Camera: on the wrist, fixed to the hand. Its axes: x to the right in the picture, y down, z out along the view.
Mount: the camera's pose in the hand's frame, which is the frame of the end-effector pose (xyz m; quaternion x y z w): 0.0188 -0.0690 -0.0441 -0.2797 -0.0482 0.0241 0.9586
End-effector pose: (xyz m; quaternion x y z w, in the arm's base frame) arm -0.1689 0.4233 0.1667 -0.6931 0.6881 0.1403 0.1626
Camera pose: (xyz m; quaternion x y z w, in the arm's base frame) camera -0.1010 0.3878 0.2011 0.6865 -0.6292 -0.3643 0.0082
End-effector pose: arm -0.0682 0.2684 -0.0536 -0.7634 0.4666 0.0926 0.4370
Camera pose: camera -0.0149 0.2359 0.0027 -0.8383 0.4187 0.2666 0.2256
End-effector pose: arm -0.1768 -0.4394 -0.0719 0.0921 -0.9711 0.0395 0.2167
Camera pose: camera -0.1618 -0.5049 -0.0215 0.0062 -0.9546 -0.2330 0.1857
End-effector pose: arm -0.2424 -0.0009 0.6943 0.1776 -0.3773 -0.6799 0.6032
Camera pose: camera -0.2630 -0.0329 0.6194 -0.0403 -0.2049 -0.7513 0.6261
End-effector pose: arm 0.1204 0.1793 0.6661 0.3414 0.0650 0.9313 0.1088
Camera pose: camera 0.0887 0.2487 0.6309 0.3433 -0.2116 0.8971 0.1805
